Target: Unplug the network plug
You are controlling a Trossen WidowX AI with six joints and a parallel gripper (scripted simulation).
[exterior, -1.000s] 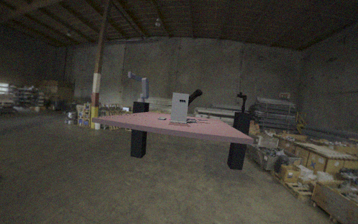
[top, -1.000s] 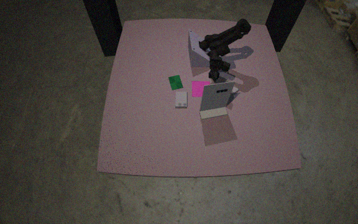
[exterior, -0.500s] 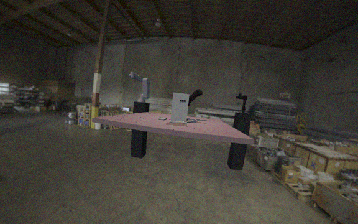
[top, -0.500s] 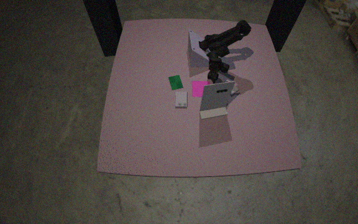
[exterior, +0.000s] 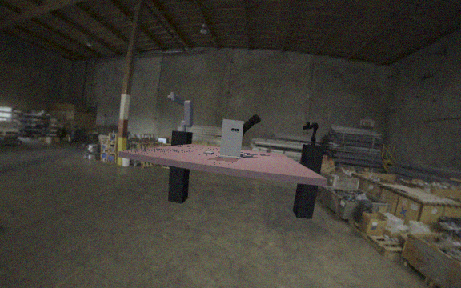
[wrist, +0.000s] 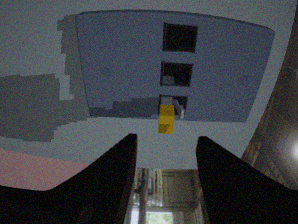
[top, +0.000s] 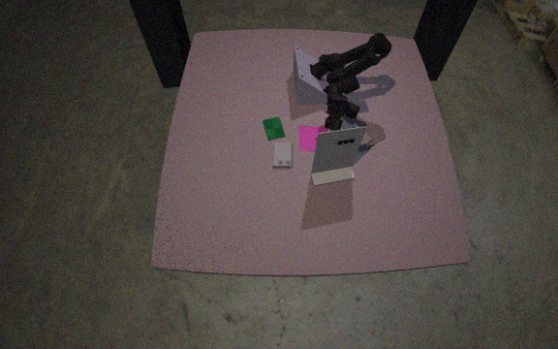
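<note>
The network plug is 30 mm ahead of my gripper tip and 10 mm to the left of it. Round my gripper tip: grey panel (80 mm below, 50 mm ahead, 20 mm to the left); then flat green patch (220 mm to the right, 220 mm below, 160 mm behind); then magenta square (220 mm below, 110 mm behind, 50 mm to the right).
</note>
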